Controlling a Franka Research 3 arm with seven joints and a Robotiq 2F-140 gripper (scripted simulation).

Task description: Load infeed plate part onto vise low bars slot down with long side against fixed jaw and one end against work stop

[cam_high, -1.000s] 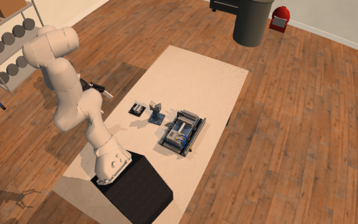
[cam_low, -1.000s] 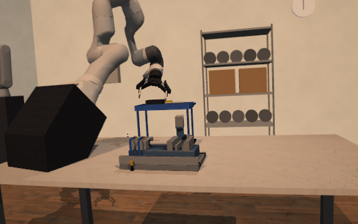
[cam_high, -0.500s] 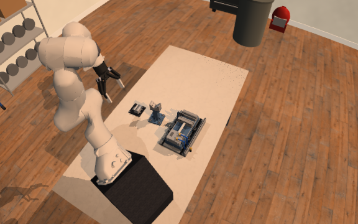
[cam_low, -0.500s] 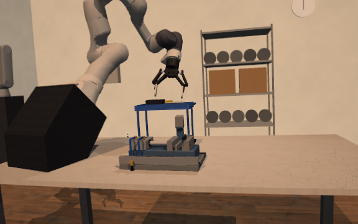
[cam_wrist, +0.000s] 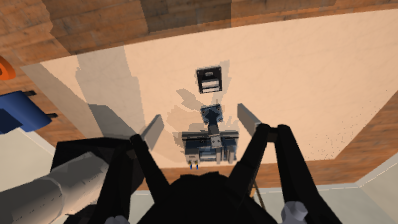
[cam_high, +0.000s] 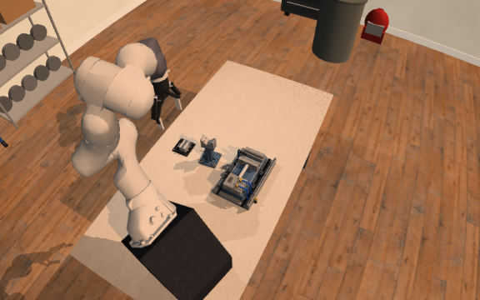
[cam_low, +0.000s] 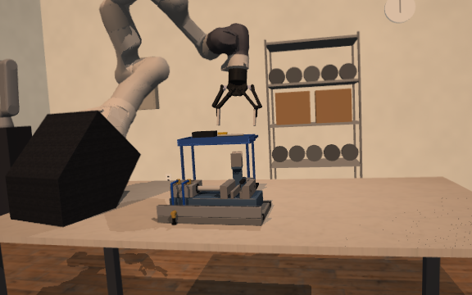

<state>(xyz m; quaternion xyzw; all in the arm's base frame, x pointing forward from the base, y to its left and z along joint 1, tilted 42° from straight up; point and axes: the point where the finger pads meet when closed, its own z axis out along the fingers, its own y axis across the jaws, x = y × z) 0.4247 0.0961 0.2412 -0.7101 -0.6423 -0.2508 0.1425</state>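
The part is 3 cm ahead of my hand, 3 cm to the right of it and 23 cm below it. From my hand the other things lie so: vise: 1 cm behind, 38 cm to the right, 22 cm below; then dark infeed plate: 3 cm ahead, 2 cm to the right, 25 cm below.
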